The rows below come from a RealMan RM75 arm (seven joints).
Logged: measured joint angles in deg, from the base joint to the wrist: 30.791, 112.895, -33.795, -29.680, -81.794, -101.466, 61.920; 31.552, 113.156, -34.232, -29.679, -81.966, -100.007, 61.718; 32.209, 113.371, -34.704, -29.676, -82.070, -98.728, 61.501; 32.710, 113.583, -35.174, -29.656, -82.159, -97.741, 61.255; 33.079, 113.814, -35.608, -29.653, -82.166, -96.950, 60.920; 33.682, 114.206, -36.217, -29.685, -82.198, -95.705, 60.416; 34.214, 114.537, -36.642, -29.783, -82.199, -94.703, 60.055; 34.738, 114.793, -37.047, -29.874, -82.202, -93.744, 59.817; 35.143, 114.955, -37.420, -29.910, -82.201, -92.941, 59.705; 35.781, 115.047, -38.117, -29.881, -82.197, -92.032, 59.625; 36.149, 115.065, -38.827, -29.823, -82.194, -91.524, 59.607; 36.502, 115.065, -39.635, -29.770, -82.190, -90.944, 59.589; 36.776, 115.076, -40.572, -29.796, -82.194, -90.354, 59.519; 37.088, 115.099, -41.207, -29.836, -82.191, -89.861, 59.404
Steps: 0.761, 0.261, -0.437, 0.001, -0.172, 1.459, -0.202; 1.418, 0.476, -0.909, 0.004, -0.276, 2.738, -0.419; 1.919, 0.688, -1.379, 0.024, -0.365, 3.725, -0.665; 2.288, 0.919, -1.813, 0.027, -0.372, 4.516, -1.000; 2.891, 1.311, -2.422, -0.005, -0.404, 5.761, -1.504; 3.423, 1.642, -2.847, -0.103, -0.405, 6.763, -1.865; 3.947, 1.898, -3.252, -0.194, -0.408, 7.722, -2.103; 4.352, 2.060, -3.625, -0.230, -0.407, 8.525, -2.215; 4.990, 2.152, -4.322, -0.201, -0.403, 9.434, -2.295; 5.358, 2.170, -5.032, -0.143, -0.400, 9.942, -2.313; 5.711, 2.170, -5.840, -0.090, -0.396, 10.522, -2.331; 5.985, 2.181, -6.777, -0.116, -0.400, 11.112, -2.401; 6.297, 2.204, -7.412, -0.156, -0.397, 11.605, -2.516
